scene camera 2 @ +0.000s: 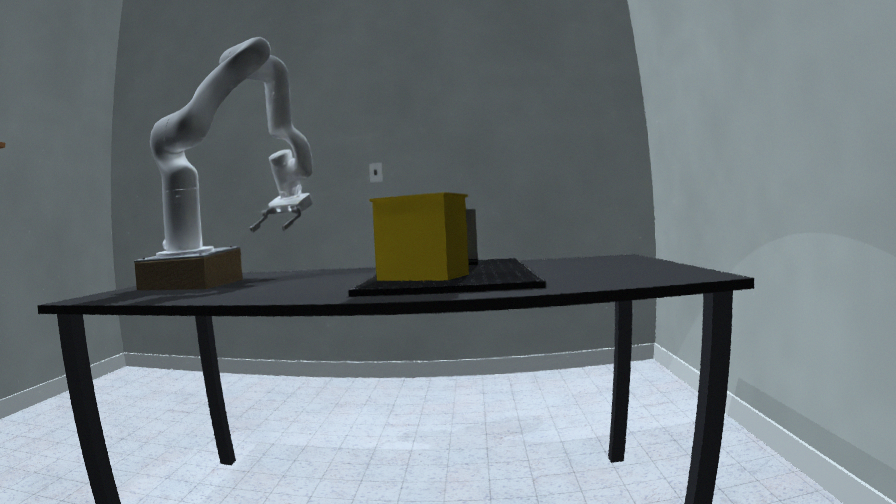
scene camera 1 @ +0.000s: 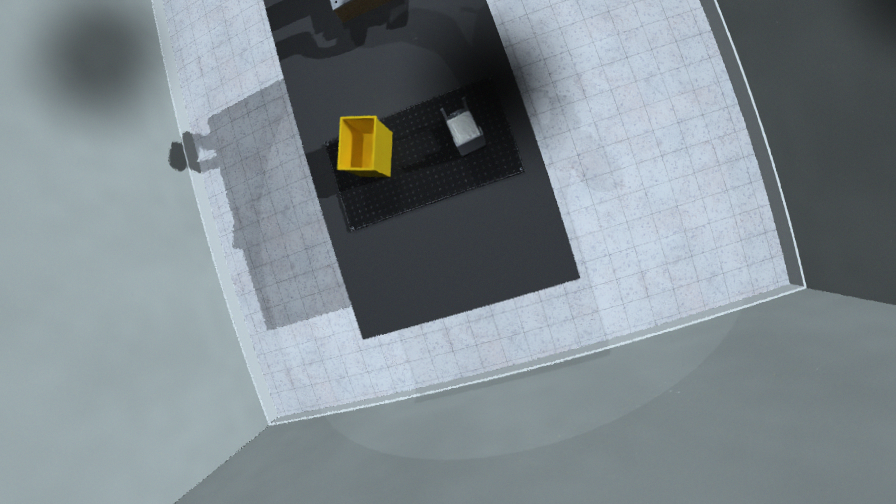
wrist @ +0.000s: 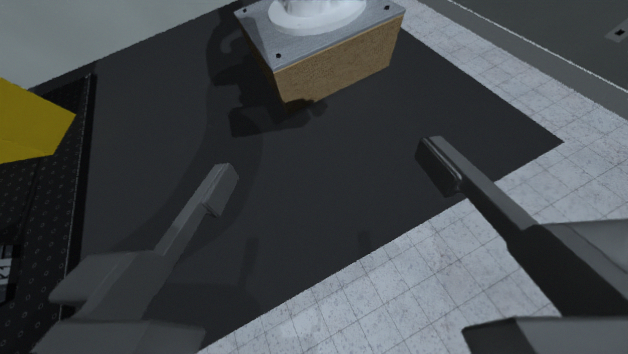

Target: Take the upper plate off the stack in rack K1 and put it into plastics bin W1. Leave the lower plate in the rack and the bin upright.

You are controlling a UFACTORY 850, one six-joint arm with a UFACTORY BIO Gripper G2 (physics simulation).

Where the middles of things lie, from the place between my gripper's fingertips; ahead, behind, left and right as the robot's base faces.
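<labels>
Yellow bin W1 (scene camera 2: pixel 423 237): my hand is 50 mm above it, 470 mm to the left of it and 570 mm short of it.
</labels>
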